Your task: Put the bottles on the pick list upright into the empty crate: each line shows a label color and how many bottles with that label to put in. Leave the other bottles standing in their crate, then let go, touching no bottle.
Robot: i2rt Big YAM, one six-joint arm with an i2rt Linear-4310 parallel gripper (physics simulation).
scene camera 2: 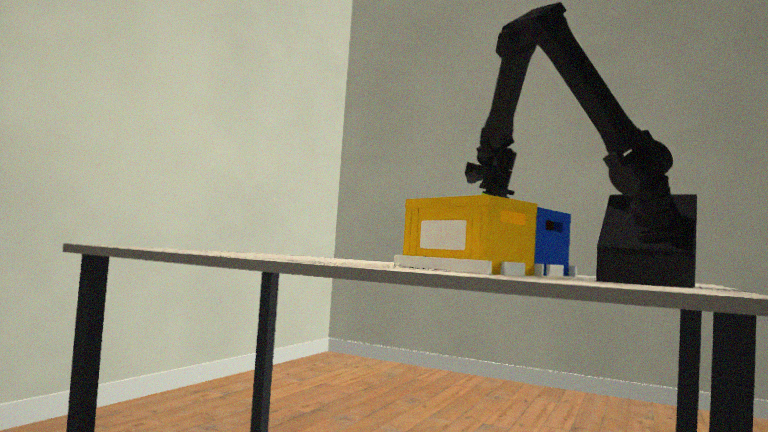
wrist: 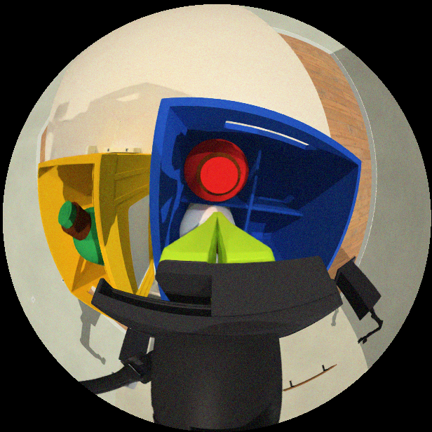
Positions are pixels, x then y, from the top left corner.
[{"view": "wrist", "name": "gripper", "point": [216, 217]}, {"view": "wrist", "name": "green bottle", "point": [79, 223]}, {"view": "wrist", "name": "red bottle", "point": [215, 169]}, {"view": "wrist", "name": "white bottle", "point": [196, 213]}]
